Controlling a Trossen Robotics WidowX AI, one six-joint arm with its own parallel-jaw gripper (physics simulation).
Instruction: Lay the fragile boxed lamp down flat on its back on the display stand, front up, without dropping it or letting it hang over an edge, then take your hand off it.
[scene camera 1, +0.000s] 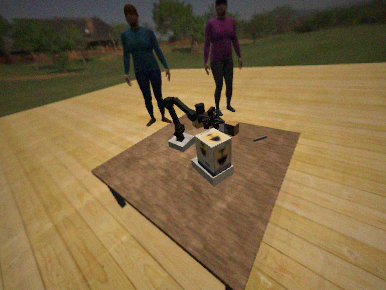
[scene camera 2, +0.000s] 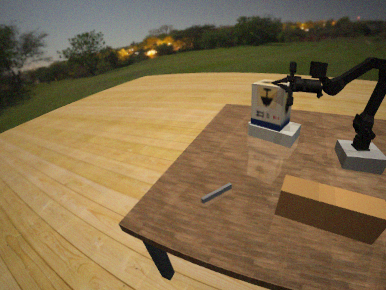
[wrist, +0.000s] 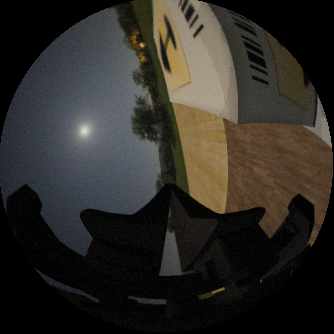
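Pixels of known places: gripper, fingertip midpoint: (scene camera 1: 224, 122) (scene camera 2: 271, 82) (wrist: 169, 187); arm's base at its link origin: (scene camera 1: 180, 139) (scene camera 2: 360, 147).
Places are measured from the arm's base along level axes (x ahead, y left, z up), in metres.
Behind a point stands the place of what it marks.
The boxed lamp (scene camera 1: 214, 154) {x 0.464, y -0.317, z 0.174 m} (scene camera 2: 265, 111) {x 0.455, y -0.160, z 0.094 m} stands upright on the display stand (scene camera 1: 210, 176) {x 0.449, y -0.331, z 0.015 m} (scene camera 2: 270, 135) {x 0.421, y -0.127, z -0.027 m}, its dark blue band at the bottom. The lamp drawing on the face seen in scene camera 2 has its shade below its base. In the wrist view, part of the box (wrist: 212, 75) shows close up at the top right. My gripper (scene camera 2: 276, 82) {x 0.444, y -0.076, z 0.261 m} (wrist: 169, 187) {x 0.444, y -0.076, z 0.261 m} is shut and empty. It is level with the box's upper part, on the arm's side, and overlaps its top corner in scene camera 2. Whether it touches the box cannot be told.
The arm's base block (scene camera 1: 181, 144) {x 0.050, y -0.064, z -0.006 m} (scene camera 2: 361, 159) {x 0.041, y 0.094, z -0.005 m} sits near the stand on the brown table (scene camera 1: 150, 172) {x -0.037, y -0.399, z -0.066 m} (scene camera 2: 200, 230) {x 0.664, y 0.459, z -0.066 m}. A long cardboard-coloured block (scene camera 2: 327, 207) {x 0.306, y 0.405, z 0.030 m} and a small grey bar (scene camera 1: 260, 138) {x 0.643, y 0.293, z -0.051 m} (scene camera 2: 216, 193) {x 0.642, y 0.308, z -0.049 m} lie on the table. Two people stand beyond the table in scene camera 1.
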